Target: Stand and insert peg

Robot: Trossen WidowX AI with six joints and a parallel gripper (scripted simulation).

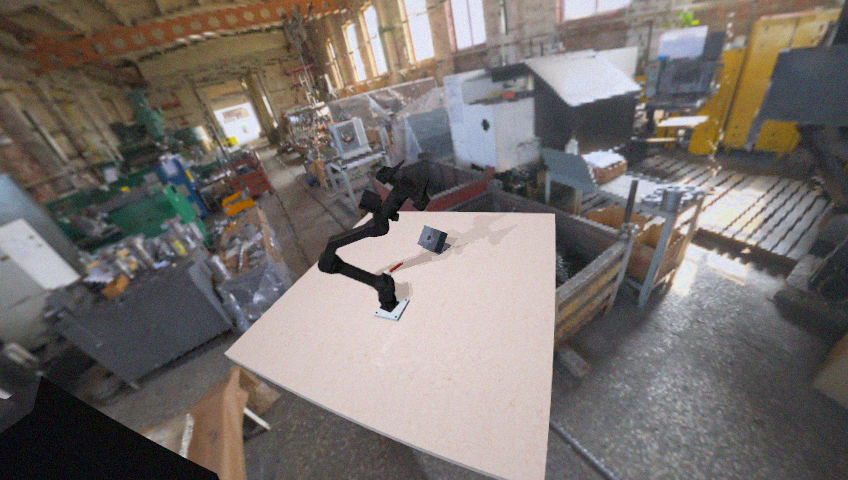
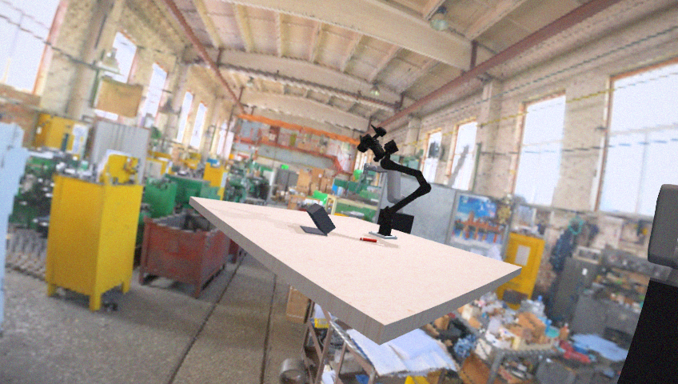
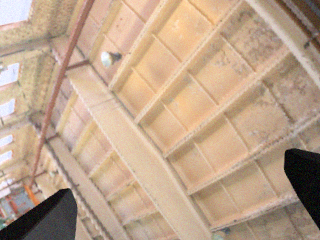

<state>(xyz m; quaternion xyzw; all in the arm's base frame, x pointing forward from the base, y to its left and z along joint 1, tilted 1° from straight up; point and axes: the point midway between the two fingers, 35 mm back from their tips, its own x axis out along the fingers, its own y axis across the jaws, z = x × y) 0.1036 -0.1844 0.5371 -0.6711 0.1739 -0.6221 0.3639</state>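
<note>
Right now the red peg is 12 cm ahead of my gripper tip, 35 cm to the left of it and 57 cm below it. Round my gripper tip: grey sloped panel (32 cm ahead, 26 cm to the left, 51 cm below).
</note>
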